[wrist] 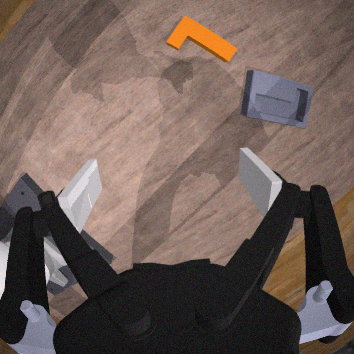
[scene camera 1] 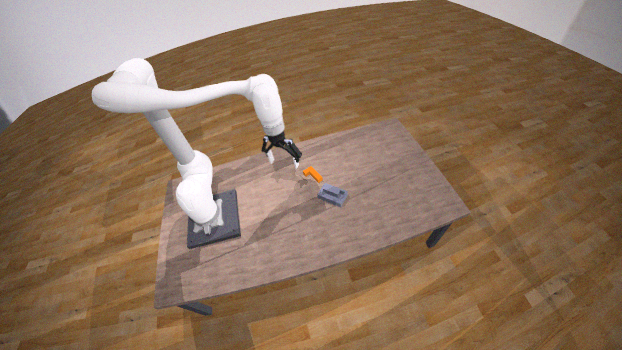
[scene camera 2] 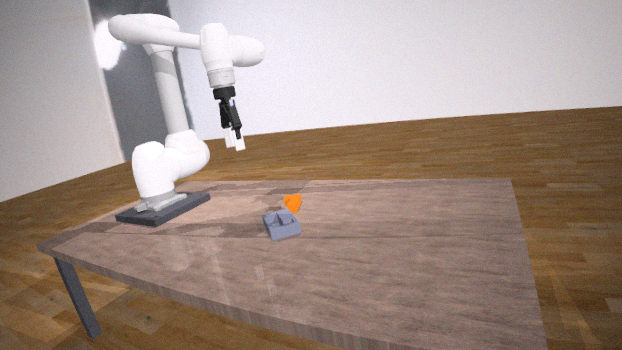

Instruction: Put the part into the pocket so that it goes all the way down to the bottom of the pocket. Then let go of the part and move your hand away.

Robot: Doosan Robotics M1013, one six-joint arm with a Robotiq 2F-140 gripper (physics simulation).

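Frame: origin at the arm's base, x down, y left, z ahead, level; centimetres.
Seen in the pictures: gripper, between the fingertips: (wrist: pixel 168 168) (scene camera 1: pixel 284 164) (scene camera 2: pixel 235 148); arm's base, origin of its link: (scene camera 1: pixel 208 216) (scene camera 2: pixel 161 203).
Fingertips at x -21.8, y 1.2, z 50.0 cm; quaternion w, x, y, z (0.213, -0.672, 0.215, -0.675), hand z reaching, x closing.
Pixels of each thing's top centre, then the offset from my fingertips to it. Level surfaces: height alone.
- orange L-shaped piece, centre of its top: (wrist: pixel 202 43) (scene camera 2: pixel 289 200) (scene camera 1: pixel 312 174) dy +7.2, dx +21.9, dz +13.9 cm
- blue-grey rectangular block, centre of its top: (wrist: pixel 282 100) (scene camera 2: pixel 279 218) (scene camera 1: pixel 332 192) dy -9.9, dx +21.2, dz +20.3 cm
- wooden table, height of its surface: dx +24.9 cm
The part is an orange L-shaped piece (scene camera 1: pixel 314 174) (scene camera 2: pixel 293 202) (wrist: pixel 207 39) on the table, apart from the grey block. The pocket is in a blue-grey rectangular block (scene camera 1: pixel 340 201) (scene camera 2: pixel 285 232) (wrist: pixel 252 97), with a raised piece inside its walls; the orange part is outside it. My gripper (scene camera 1: pixel 284 162) (scene camera 2: pixel 235 141) (wrist: pixel 168 168) is wide open and empty, high above the table. In the wrist view the part and the block lie beyond the fingertips, toward the top and upper right.
The wooden table (scene camera 1: pixel 390 170) (scene camera 2: pixel 400 260) (wrist: pixel 125 135) carries the arm's dark base plate (scene camera 1: pixel 230 215) (scene camera 2: pixel 165 214) (wrist: pixel 24 192) at one end. The block stands close beside the orange part. Shadows of the arm fall across the tabletop.
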